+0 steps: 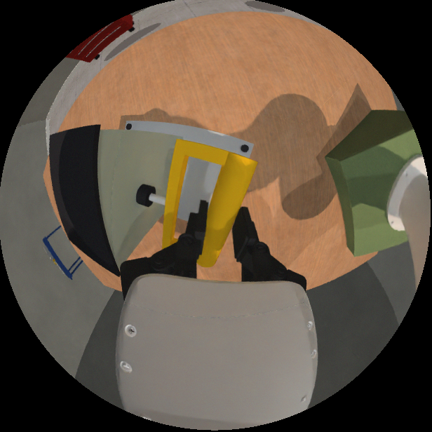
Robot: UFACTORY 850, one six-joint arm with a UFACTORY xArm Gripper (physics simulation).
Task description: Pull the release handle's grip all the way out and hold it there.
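Note:
The yellow release handle [172, 195] is a rectangular frame with a thick round grip bar [226, 200] on its right side. It stands in front of a grey plate [192, 132] with dark bolts. A thin light rod with a black knob [145, 195] shows left of the frame. My gripper [220, 215] is shut on the grip bar. Its left finger is inside the frame opening, against the bar. Its right finger is on the outer side, with the fingertip close against the bar. The lower end of the bar shows between the fingers.
A pale green housing [132, 160] with a black curved part [79, 195] stands to the left. A green angular block [367, 200] stands at the right on the wooden table [215, 65], partly behind a light rounded part. A red object [102, 40] lies beyond the table, upper left.

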